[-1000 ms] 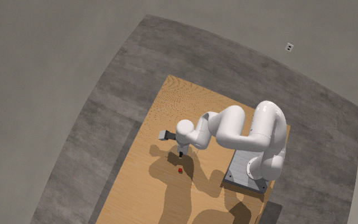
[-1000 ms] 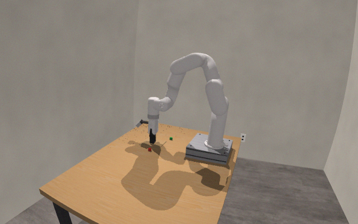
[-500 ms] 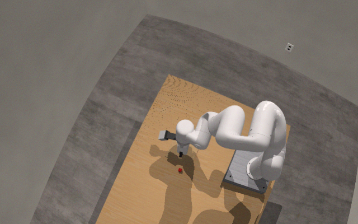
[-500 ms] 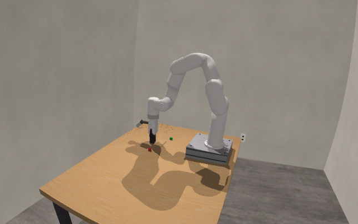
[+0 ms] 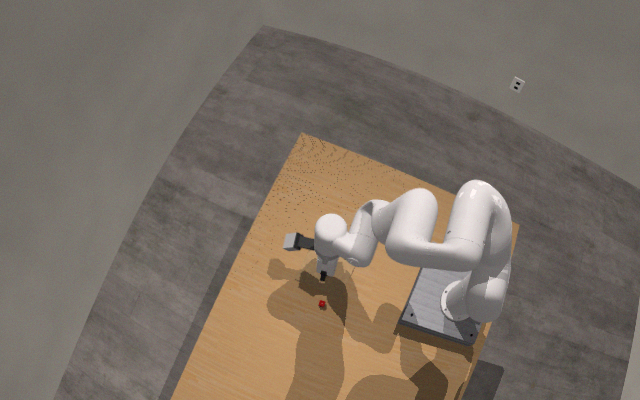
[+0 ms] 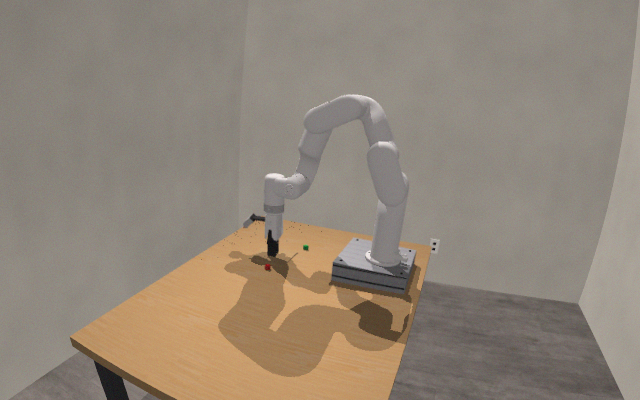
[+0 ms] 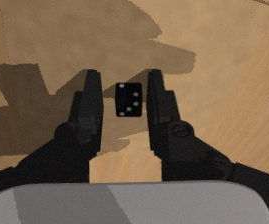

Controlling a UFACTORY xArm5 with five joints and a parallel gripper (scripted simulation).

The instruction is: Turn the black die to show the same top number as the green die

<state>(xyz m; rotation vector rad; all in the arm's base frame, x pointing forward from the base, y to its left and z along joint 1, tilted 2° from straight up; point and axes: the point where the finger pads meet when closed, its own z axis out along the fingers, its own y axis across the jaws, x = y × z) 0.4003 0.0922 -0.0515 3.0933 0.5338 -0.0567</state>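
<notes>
My hand is 1 cm above the black die. Round my hand: tan mat: 2 cm below; then red die: 5 cm behind, 10 cm to the left, 2 cm below; then green die: 7 cm behind, 13 cm to the right, 2 cm below.
</notes>
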